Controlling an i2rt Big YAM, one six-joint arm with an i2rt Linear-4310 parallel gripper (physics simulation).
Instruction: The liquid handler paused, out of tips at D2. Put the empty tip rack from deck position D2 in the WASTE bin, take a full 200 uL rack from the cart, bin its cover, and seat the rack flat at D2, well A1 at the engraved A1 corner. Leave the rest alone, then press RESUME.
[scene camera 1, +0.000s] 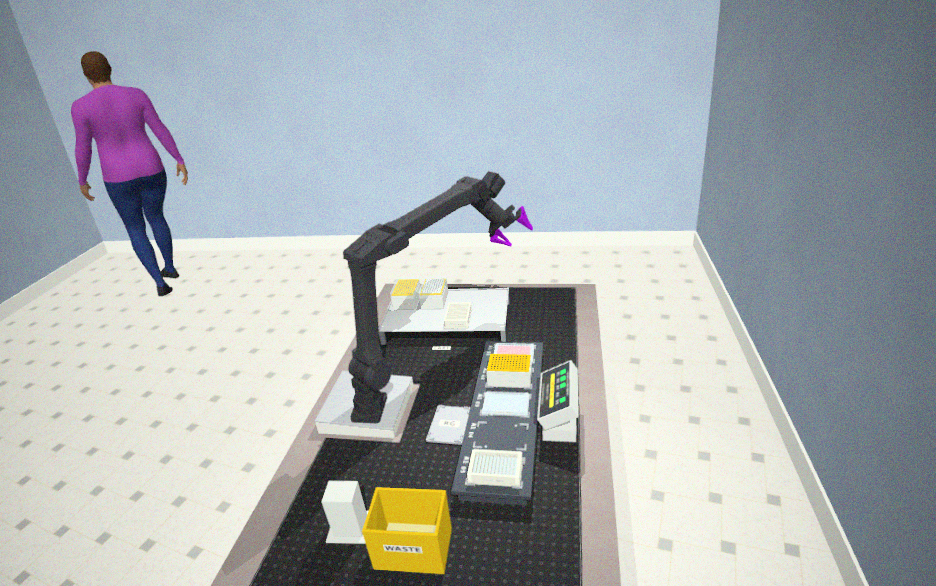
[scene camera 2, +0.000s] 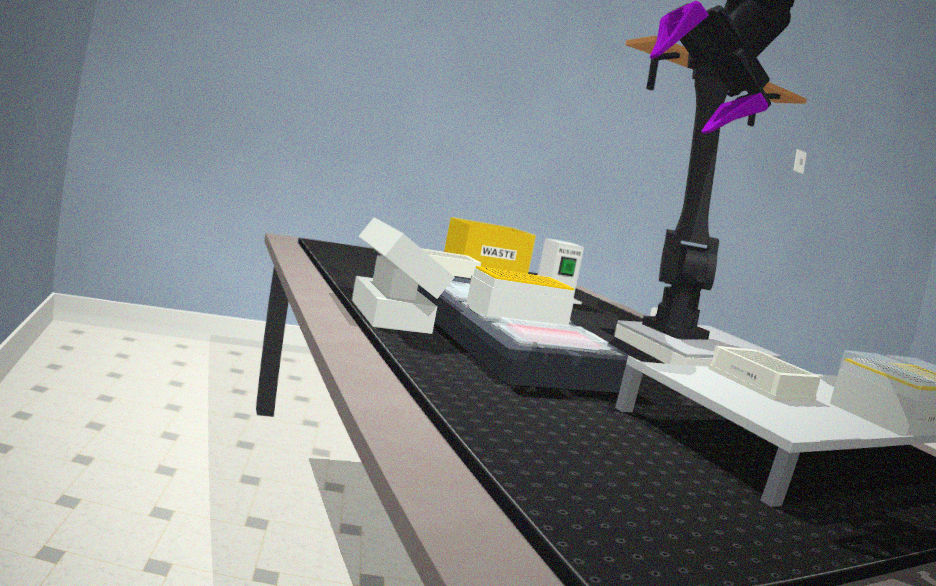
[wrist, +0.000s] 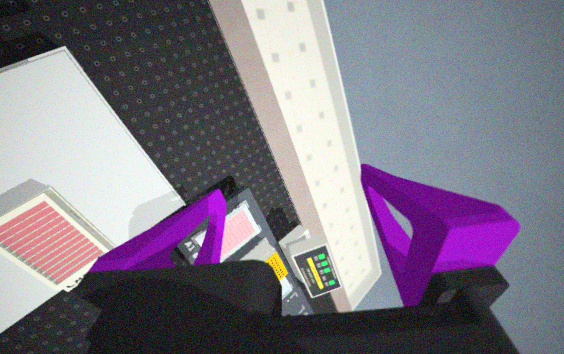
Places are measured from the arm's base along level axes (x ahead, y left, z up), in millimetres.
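Where they show: gripper, fingertip midpoint: (scene camera 1: 521, 237) (scene camera 2: 680, 94) (wrist: 288, 184); arm's base, link origin: (scene camera 1: 369, 408) (scene camera 2: 675, 331).
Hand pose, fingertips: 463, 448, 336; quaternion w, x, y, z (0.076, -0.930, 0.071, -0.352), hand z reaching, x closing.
Observation:
Each offset is from my fingertips to the centre of the thing, as dx, dy, dz. "*": to the spot under its first point.
My gripper (scene camera 1: 521, 237) (scene camera 2: 677, 93) (wrist: 288, 184) is open and empty, high above the table near the cart end. A rack with a yellow, dark-holed top @(-47, -331, -288) (scene camera 1: 509, 370) (scene camera 2: 521, 296) (wrist: 276, 266) stands at D2; no tips show in it. The white cart @(-289, +65, -333) (scene camera 1: 483, 310) (scene camera 2: 780, 424) (wrist: 75, 125) bears two yellow-decked racks, one on the left (scene camera 1: 405, 293) and one beside it @(-342, +134, -273) (scene camera 1: 433, 293), with clear covers showing. The yellow WASTE bin @(-257, -893, -298) (scene camera 1: 431, 552) (scene camera 2: 507, 238) has something pale inside, not identifiable. The green RESUME button @(* -416, -803, -285) (scene camera 2: 567, 266) is on a white box @(-419, -841, -301) (scene camera 1: 344, 510).
A low cream rack @(-237, -4, -290) (scene camera 1: 457, 314) (scene camera 2: 766, 376) (wrist: 50, 245) stands on the cart. A pink plate @(-37, -208, -311) (scene camera 1: 513, 349) (scene camera 2: 552, 336) (wrist: 240, 230) is at D1; other plates @(-56, -455, -311) (scene camera 1: 506, 403) @(-74, -702, -303) (scene camera 1: 494, 467) stand farther along. A tilted screen @(* +91, -491, -246) (scene camera 1: 558, 393) (wrist: 317, 270) stands beside the deck. A person (scene camera 1: 118, 138) stands beyond the table.

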